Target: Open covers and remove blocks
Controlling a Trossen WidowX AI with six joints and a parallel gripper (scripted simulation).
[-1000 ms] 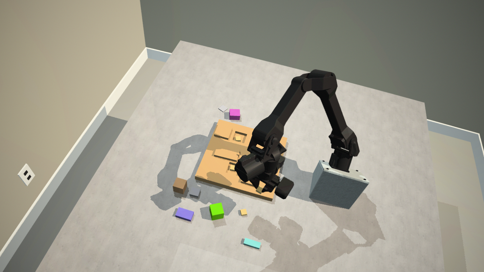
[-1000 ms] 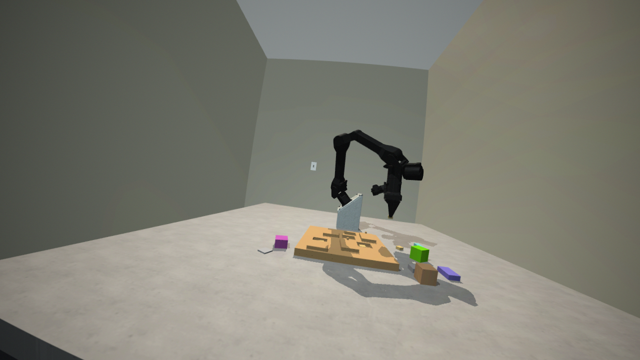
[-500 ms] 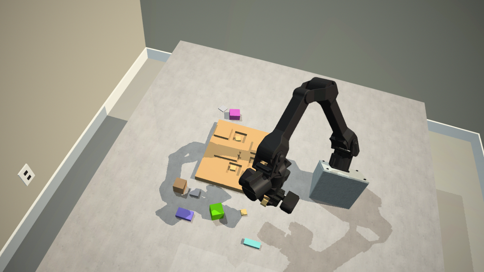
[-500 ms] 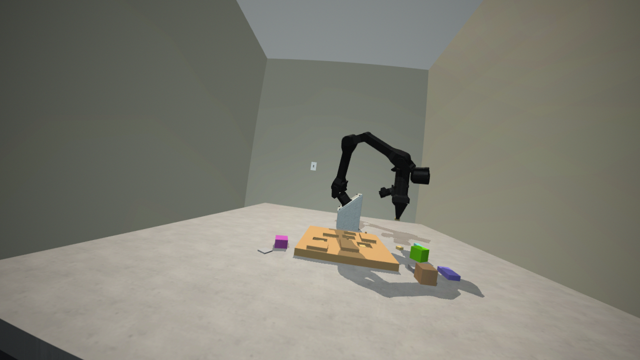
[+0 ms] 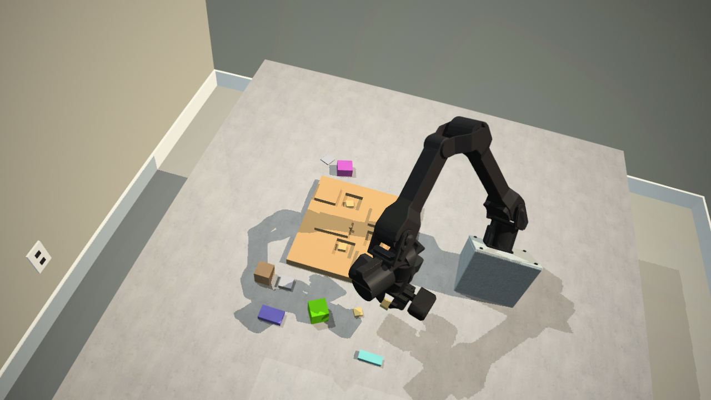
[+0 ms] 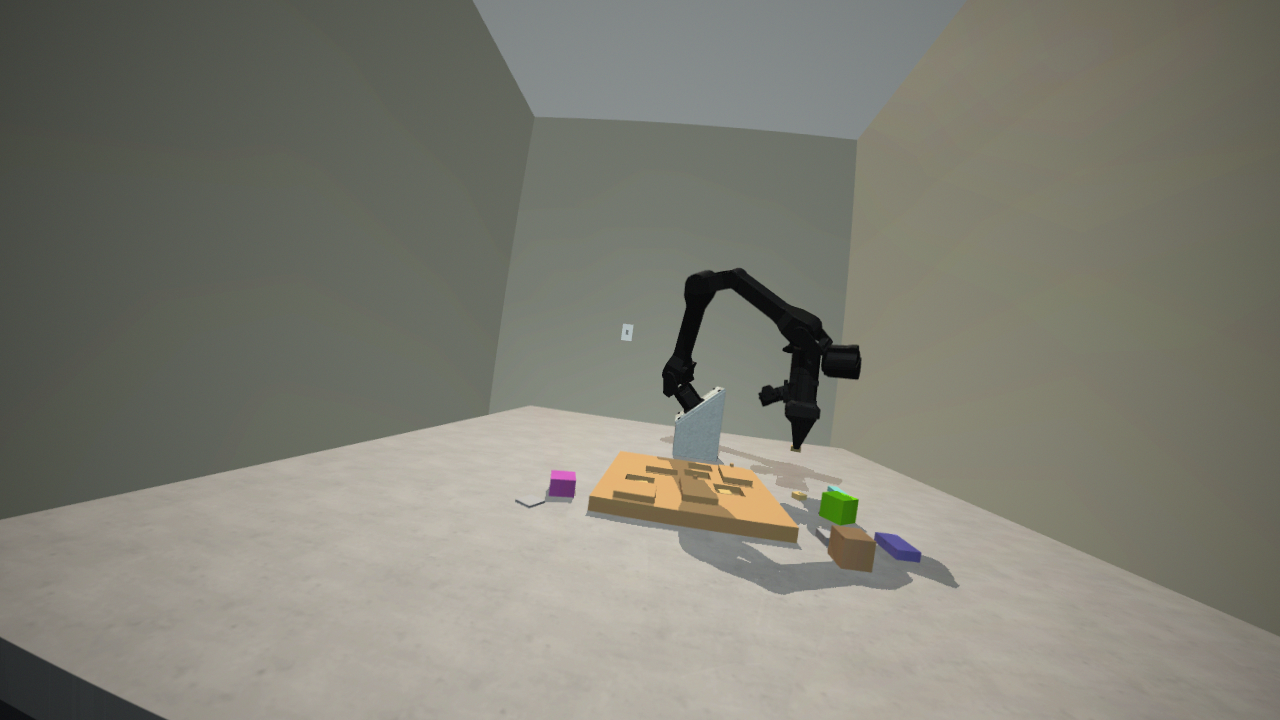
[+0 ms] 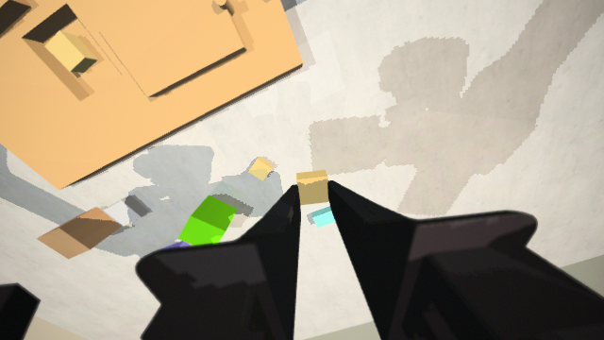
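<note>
The cyan block is 100 mm to the left of my gripper tip and 80 mm below it. The rest, counted from my gripper tip: grey block (240 mm ahead, 30 mm to the right, 80 mm below); then purple block (250 mm ahead, 60 mm to the left, 80 mm below); then green block (150 mm ahead, 30 mm to the left, 70 mm below).
</note>
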